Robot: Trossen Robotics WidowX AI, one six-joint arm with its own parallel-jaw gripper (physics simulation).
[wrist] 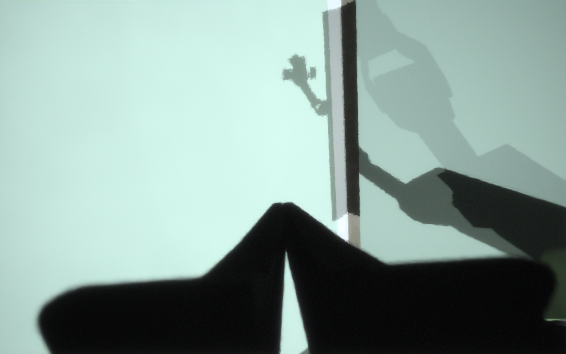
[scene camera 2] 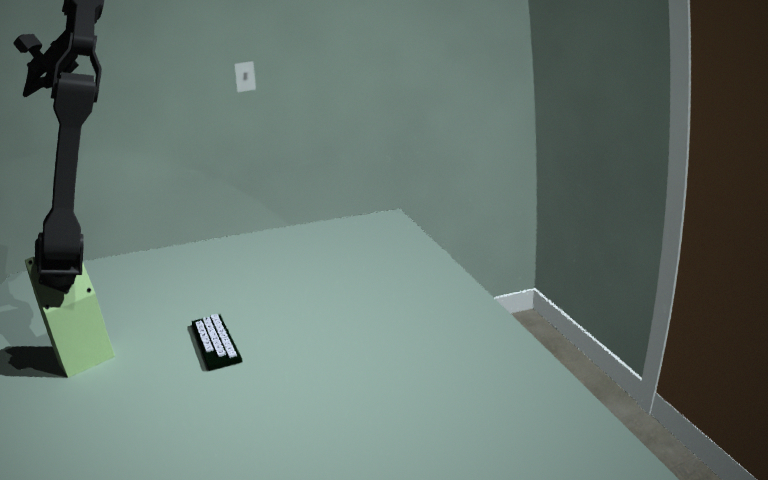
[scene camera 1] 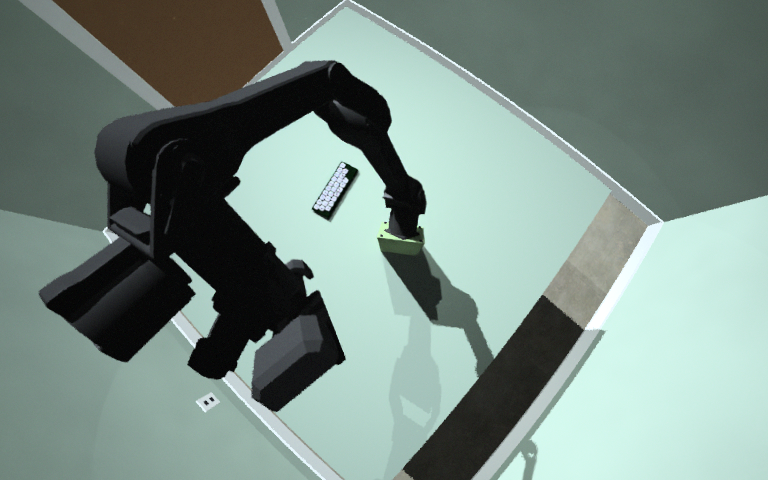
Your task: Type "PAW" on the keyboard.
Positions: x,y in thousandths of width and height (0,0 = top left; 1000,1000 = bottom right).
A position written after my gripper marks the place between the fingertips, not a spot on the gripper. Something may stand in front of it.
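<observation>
My gripper (scene camera 1: 446,751) is there for me to see. I find my gripper in the wrist view (wrist: 499,600) too, and scene camera 2 (scene camera 2: 32,201) gives me yet another look at it.
</observation>
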